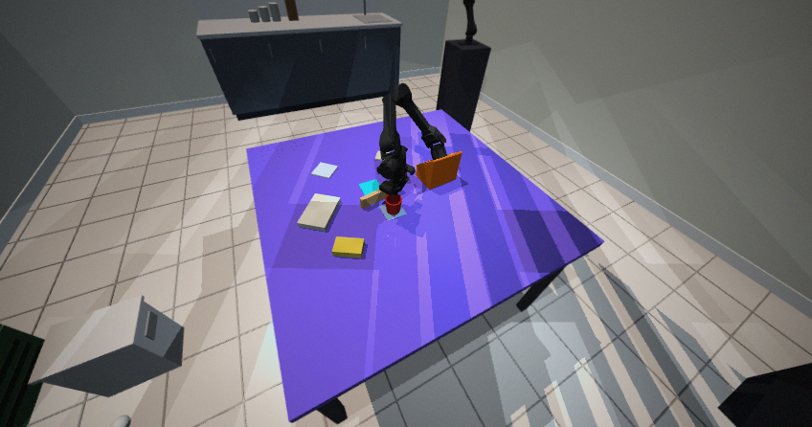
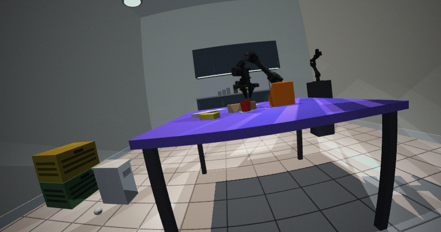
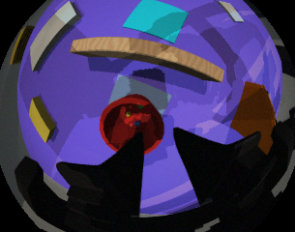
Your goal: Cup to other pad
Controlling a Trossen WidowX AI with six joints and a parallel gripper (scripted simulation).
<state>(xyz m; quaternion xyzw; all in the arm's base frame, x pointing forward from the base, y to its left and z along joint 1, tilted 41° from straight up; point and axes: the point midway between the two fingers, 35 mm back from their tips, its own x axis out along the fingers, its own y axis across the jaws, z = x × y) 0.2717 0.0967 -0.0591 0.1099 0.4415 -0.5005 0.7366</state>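
Right now the red cup is 50 mm below my gripper tip, 20 mm ahead of it and 10 mm to the left of it. The rest, counted from my gripper tip: yellow block: 260 mm ahead, 140 mm to the left, 70 mm below; cyan pad: 160 mm to the right, 100 mm below, 70 mm ahead; wooden block: 80 mm to the right, 70 mm below, 50 mm ahead.
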